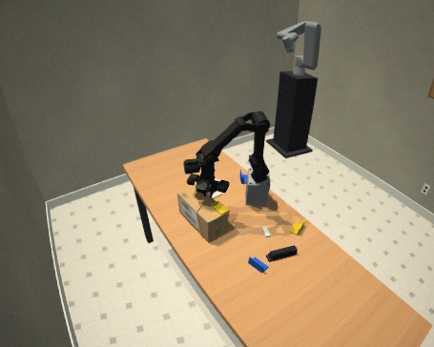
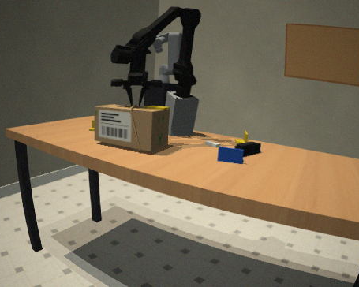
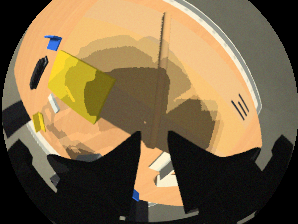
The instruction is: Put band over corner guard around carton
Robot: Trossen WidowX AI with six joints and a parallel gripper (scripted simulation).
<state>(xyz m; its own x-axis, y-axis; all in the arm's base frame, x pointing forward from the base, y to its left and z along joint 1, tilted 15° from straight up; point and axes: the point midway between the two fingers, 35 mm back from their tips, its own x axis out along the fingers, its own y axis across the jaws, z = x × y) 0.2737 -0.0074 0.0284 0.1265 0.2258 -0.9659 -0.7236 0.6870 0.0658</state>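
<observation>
Now: the yellow corner guard 9 cm to the left of my hand, 4 cm below it and 3 cm behind it. The rest, counted from my hand: brown carton 10 cm below, 4 cm ahead, 2 cm to the left; then white piece 21 cm to the left, 21 cm behind, 17 cm below; then yellow guard 38 cm behind, 27 cm to the left, 16 cm below.
</observation>
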